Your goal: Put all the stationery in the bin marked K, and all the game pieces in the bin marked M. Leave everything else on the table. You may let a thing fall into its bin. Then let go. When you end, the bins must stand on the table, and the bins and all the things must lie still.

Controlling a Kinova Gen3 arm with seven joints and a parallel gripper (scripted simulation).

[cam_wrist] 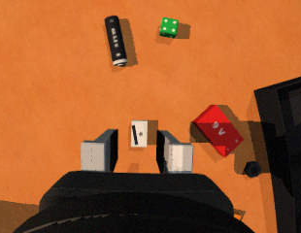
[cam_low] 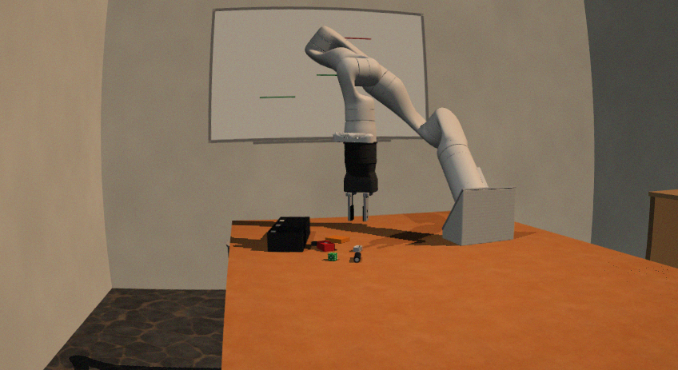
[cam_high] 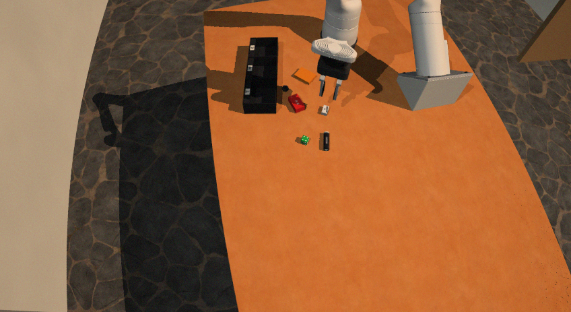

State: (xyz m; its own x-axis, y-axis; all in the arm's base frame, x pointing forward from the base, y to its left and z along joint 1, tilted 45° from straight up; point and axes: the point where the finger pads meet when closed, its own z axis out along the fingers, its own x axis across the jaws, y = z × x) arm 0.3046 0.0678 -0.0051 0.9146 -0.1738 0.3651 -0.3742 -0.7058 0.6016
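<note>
The grey-and-white piece is 8 cm below my hand. Also, from my hand: green die 7 cm ahead, 9 cm to the left, 8 cm below; then black cylinder 1 cm ahead, 9 cm to the left, 8 cm below; then red 9V battery 8 cm ahead, 4 cm to the right, 8 cm below.
</note>
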